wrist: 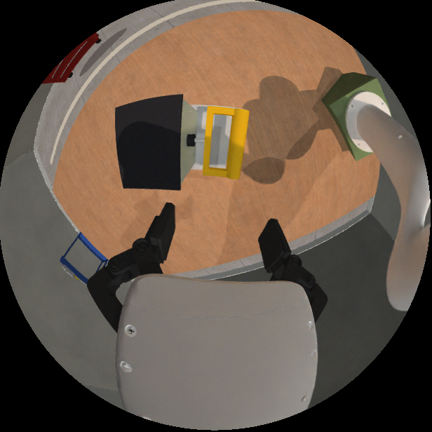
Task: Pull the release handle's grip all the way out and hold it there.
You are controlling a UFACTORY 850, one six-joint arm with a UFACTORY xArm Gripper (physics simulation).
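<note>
The release handle's yellow grip [237, 144] is a rectangular frame with a thick outer bar, in the upper middle of the wrist view. It stands at the right side of a housing [150, 142] with a black top and a pale side, joined by a thin rod with a black collar [191, 140]. A light grey base plate [200, 114] shows under the grip. My gripper [221, 222] is open, with its two black fingers wide apart and nothing between them. In the view the fingertips lie below the grip and the housing, apart from both.
The wooden table top [215, 55] carries the device. A green block [352, 92] with the robot arm's round base [355, 122] stands at the right, and the arm [407, 200] curves down from it. A red slatted object [72, 60] is at the upper left, a blue frame [93, 246] at the lower left.
</note>
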